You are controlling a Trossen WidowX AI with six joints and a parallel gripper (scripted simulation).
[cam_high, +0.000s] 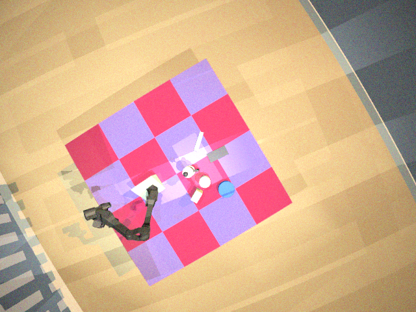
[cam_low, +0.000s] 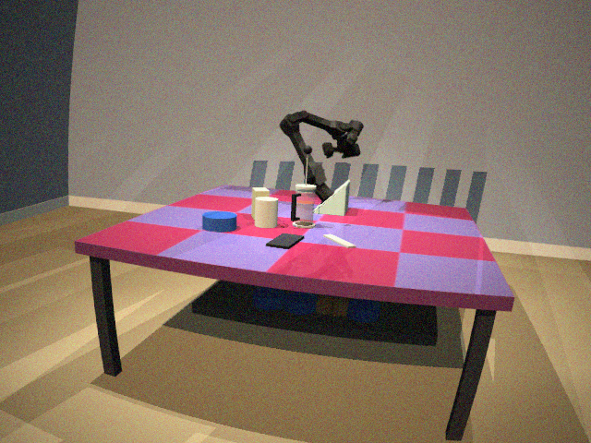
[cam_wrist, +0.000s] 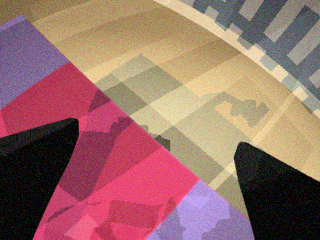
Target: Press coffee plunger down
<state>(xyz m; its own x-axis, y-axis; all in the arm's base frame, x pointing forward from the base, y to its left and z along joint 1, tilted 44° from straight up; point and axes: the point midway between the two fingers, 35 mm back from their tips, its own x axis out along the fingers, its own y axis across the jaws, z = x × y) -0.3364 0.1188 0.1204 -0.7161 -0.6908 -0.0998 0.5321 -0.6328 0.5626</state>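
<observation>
Right now my gripper tip is 68 cm short of the glass coffee press, 6 cm above it and 5 cm to the left of it. The rest, counted from my gripper tip: black flat slab (91 cm ahead, 19 cm below, 6 cm to the right); white stick (85 cm ahead, 19 cm below, 10 cm to the left); cream block (61 cm ahead, 22 cm to the right, 14 cm below).
</observation>
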